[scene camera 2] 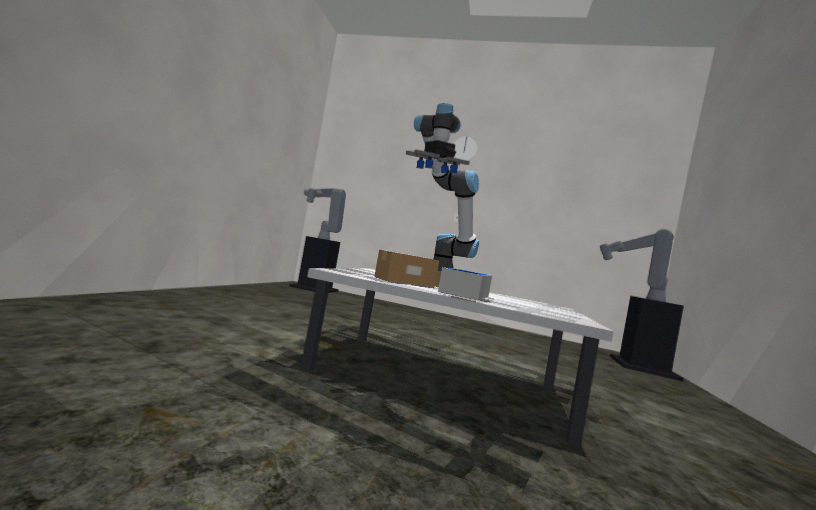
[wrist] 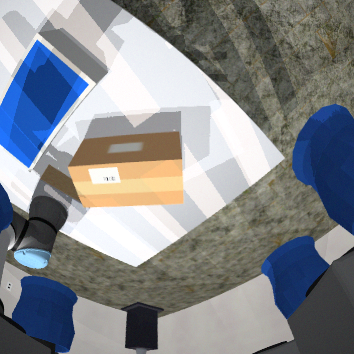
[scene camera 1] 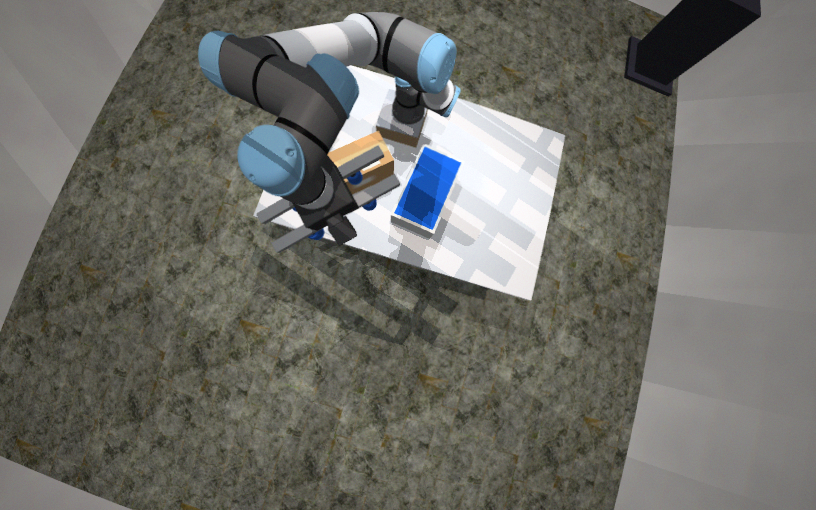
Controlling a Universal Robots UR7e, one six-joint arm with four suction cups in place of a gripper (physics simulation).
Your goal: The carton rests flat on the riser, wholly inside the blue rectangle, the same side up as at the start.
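Places are measured from the arm's base along level axes (x ahead, y left, z up), in centimetres.
Pixels of known places: hand, tool point: (scene camera 2: 436, 170) (wrist: 158, 245); arm's base, link origin: (scene camera 2: 441, 270) (wrist: 48, 210) (scene camera 1: 408, 109).
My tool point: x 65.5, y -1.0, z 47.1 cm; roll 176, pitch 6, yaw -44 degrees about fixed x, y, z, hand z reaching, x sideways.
Observation:
Ahead of a thing's pixels: the offset from my tool point to its middle. Level surfaces: height alone.
The brown carton {dy -12.8, dx -30.8, dz -48.4 cm} (scene camera 1: 386, 168) (scene camera 2: 397, 269) (wrist: 150, 172) rests flat on the white table beside the riser, with a pale tape strip along its top and a white label. The grey-white riser {dy +20.6, dx -30.4, dz -50.0 cm} (scene camera 1: 412, 224) (scene camera 2: 463, 286) (wrist: 80, 57) carries the blue rectangle {dy +20.6, dx -30.4, dz -44.0 cm} (scene camera 1: 428, 186) (wrist: 42, 100) on its top; the carton is outside it. My gripper (scene camera 1: 334, 205) (scene camera 2: 436, 164) is open, its four blue suction cups touching nothing. It hangs high above the table, cups facing down in scene camera 2. In scene camera 1 it hides part of the carton.
The white table {dz -56.0 cm} (scene camera 1: 511, 180) (scene camera 2: 541, 307) (wrist: 225, 140) stands on dark legs. My arm's base sits on a block (scene camera 1: 400, 133) behind the riser and near the carton. Two grey arms stand on dark pedestals (scene camera 2: 318, 258) (scene camera 2: 652, 333) beyond the table; one pedestal (wrist: 141, 327) shows in the wrist view.

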